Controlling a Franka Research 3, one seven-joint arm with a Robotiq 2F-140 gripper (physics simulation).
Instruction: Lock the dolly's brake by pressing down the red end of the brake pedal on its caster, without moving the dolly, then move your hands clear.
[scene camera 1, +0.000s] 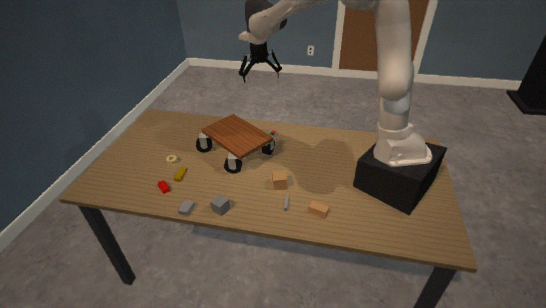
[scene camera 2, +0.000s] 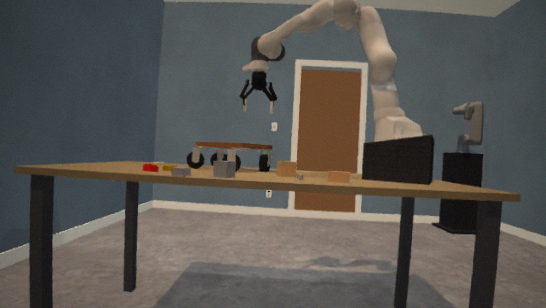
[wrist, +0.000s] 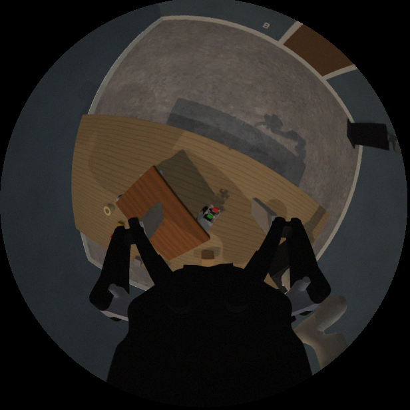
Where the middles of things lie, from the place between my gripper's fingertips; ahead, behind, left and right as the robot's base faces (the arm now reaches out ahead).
The dolly (scene camera 1: 240, 138) lies 240 mm below my hand, 160 mm to the left of it and 120 mm ahead of it.
